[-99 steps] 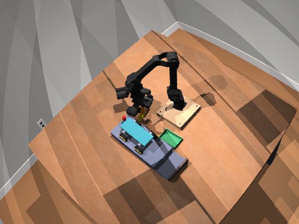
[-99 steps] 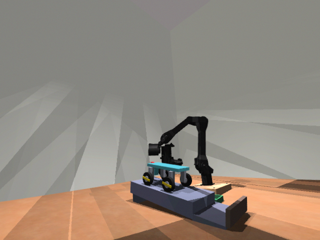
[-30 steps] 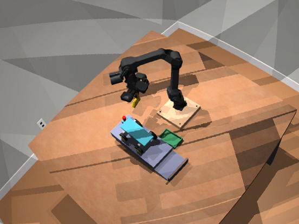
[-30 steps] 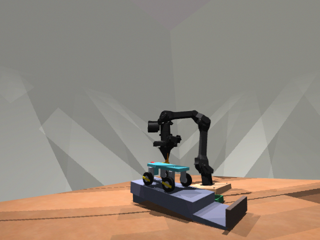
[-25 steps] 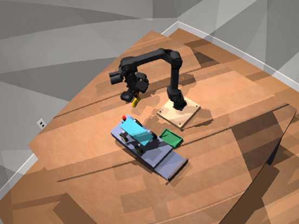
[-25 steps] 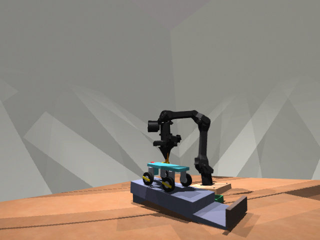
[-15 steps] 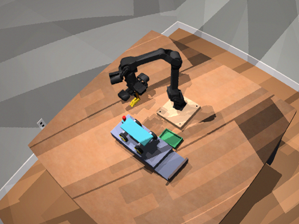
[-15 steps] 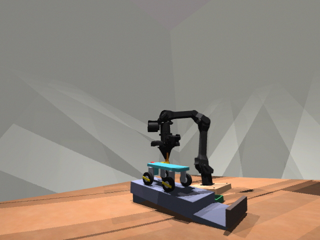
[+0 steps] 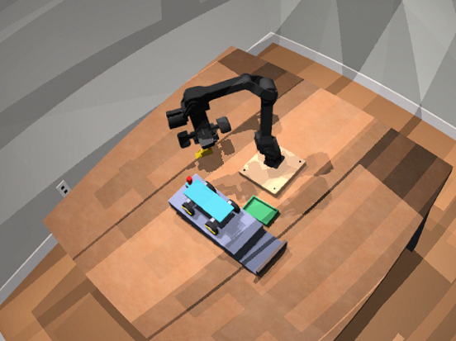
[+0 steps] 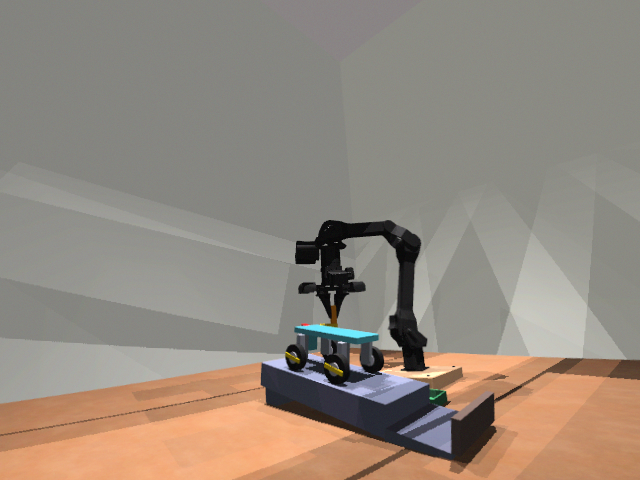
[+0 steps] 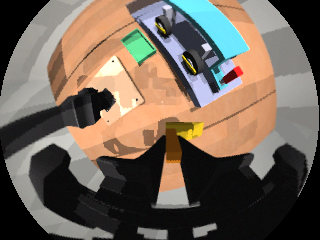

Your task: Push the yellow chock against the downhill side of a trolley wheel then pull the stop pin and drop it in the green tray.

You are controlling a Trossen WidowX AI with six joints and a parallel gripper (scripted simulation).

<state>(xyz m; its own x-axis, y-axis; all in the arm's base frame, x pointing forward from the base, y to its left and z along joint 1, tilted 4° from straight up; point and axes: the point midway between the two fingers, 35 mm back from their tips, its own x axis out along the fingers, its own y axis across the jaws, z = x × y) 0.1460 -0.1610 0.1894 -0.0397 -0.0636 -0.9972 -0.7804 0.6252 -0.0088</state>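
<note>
The yellow chock lies 2 cm ahead of my gripper tip, 1 cm to the right of it and 1 cm below it. The rest, counted from my gripper tip: dark stop wall 39 cm to the left, 22 cm ahead, 14 cm below; trolley 18 cm ahead, 11 cm to the left, 6 cm below; green tray 24 cm to the left, 18 cm below, 7 cm ahead.
</note>
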